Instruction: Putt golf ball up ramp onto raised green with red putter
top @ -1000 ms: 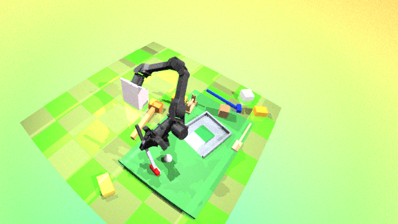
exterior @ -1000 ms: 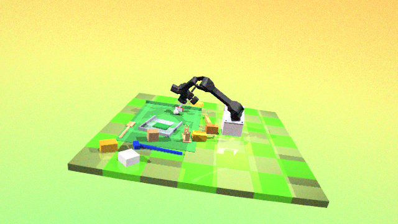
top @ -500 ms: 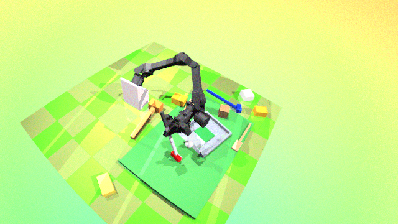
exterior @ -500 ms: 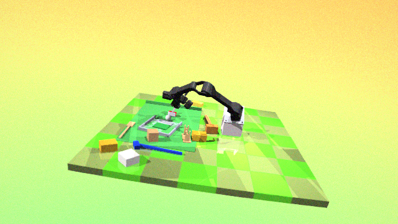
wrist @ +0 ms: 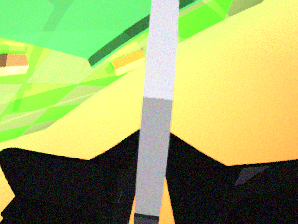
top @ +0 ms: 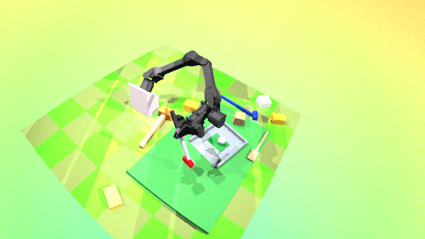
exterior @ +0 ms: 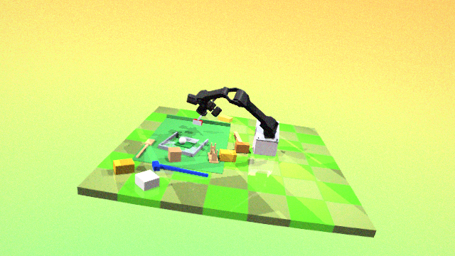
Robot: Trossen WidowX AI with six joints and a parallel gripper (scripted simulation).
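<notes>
My gripper tip is 3 cm short of the red putter, 2 cm to the right of it and 3 cm above it. From my gripper tip the other things lie so: white golf ball (16 cm ahead, 22 cm to the left, 17 cm below); then wooden rack (1 cm behind, 38 cm to the left, 17 cm below); then blue putter (17 cm ahead, 55 cm to the left, 19 cm below).
</notes>
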